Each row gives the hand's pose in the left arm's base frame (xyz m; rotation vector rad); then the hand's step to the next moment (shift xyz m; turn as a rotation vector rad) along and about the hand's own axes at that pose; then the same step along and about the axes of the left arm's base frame.
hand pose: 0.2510 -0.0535 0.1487 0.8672 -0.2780 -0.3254
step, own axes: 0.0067 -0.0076 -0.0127 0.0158 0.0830 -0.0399
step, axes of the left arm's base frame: 0.0095 0.0017 -0.0130 0.0429 0.0717 0.0418
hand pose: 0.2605 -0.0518 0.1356 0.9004 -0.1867 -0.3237
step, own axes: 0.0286 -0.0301 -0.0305 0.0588 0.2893 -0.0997
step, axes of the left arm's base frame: 0.0298 -0.0050 -0.0418 0.1413 0.2197 0.1698
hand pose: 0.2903 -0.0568 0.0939 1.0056 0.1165 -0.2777
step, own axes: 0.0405 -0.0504 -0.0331 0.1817 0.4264 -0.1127
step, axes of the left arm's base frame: 0.0256 -0.0045 -0.0678 0.2983 0.2782 0.2473
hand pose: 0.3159 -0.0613 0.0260 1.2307 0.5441 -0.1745
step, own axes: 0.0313 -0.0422 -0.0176 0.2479 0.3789 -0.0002
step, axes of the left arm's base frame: 0.0043 0.0070 -0.0548 0.3694 0.1685 0.2005
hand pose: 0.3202 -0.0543 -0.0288 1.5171 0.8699 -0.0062
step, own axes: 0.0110 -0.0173 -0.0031 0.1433 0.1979 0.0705
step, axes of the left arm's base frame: -0.0026 0.0062 -0.0196 0.2370 0.0345 0.0854
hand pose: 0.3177 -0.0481 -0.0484 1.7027 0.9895 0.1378
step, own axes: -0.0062 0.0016 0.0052 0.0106 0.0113 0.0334
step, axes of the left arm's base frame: -0.0003 -0.0081 0.0017 0.0311 -0.0183 -0.0074
